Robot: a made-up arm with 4 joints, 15 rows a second.
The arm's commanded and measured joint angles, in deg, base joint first. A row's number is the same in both.
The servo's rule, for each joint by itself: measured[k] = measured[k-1] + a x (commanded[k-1-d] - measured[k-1]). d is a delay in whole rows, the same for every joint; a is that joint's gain. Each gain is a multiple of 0.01, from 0.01 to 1. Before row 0 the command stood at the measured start. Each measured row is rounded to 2 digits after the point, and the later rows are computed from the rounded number. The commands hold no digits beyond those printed.
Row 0, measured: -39.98 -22.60 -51.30 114.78
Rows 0 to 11, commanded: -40.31 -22.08 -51.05 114.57; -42.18 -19.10 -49.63 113.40; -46.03 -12.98 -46.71 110.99; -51.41 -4.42 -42.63 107.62; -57.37 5.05 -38.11 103.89; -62.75 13.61 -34.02 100.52; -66.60 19.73 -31.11 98.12; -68.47 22.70 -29.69 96.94; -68.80 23.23 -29.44 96.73; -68.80 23.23 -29.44 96.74; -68.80 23.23 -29.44 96.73; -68.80 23.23 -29.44 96.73
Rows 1 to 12, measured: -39.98 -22.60 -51.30 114.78; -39.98 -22.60 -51.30 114.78; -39.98 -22.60 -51.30 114.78; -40.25 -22.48 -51.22 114.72; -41.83 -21.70 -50.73 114.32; -45.27 -19.69 -49.48 113.32; -50.30 -16.18 -47.36 111.61; -56.10 -11.30 -44.49 109.29; -61.55 -5.57 -41.24 106.66; -65.69 0.25 -38.10 104.10; -67.97 5.41 -35.49 101.95; -68.65 9.51 -33.61 100.38
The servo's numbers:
d 3
a 0.82 0.23 0.31 0.30

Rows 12 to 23, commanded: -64.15 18.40 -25.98 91.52; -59.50 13.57 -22.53 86.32; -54.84 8.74 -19.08 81.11; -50.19 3.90 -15.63 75.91; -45.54 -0.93 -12.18 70.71; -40.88 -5.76 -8.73 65.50; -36.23 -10.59 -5.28 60.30; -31.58 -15.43 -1.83 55.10; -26.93 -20.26 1.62 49.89; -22.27 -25.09 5.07 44.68; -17.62 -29.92 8.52 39.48; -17.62 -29.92 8.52 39.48
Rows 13 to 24, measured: -68.77 12.67 -32.32 99.29; -68.79 15.10 -31.43 98.52; -68.80 16.97 -30.81 97.98; -64.99 17.30 -29.31 96.04; -60.49 16.44 -27.21 93.12; -55.86 14.67 -24.69 89.52; -51.21 12.19 -21.88 85.44; -46.56 9.17 -18.87 81.02; -41.90 5.74 -15.73 76.36; -37.25 1.98 -12.49 71.54; -32.60 -2.02 -9.19 66.61; -27.95 -6.22 -5.84 61.59
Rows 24 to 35, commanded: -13.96 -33.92 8.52 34.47; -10.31 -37.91 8.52 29.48; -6.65 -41.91 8.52 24.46; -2.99 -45.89 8.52 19.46; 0.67 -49.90 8.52 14.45; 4.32 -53.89 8.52 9.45; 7.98 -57.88 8.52 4.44; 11.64 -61.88 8.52 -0.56; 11.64 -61.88 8.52 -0.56; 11.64 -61.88 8.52 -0.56; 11.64 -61.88 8.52 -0.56; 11.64 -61.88 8.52 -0.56
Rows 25 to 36, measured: -23.29 -10.56 -2.46 56.52; -18.64 -15.01 0.94 51.41; -17.80 -18.44 3.29 47.83; -14.65 -22.00 4.91 43.82; -11.09 -25.66 6.03 39.52; -7.45 -29.40 6.80 35.00; -3.79 -33.19 7.33 30.34; -0.13 -37.03 7.70 25.57; 3.52 -40.91 7.95 20.73; 7.18 -44.81 8.13 15.84; 10.84 -48.74 8.25 10.92; 11.50 -51.76 8.33 7.48
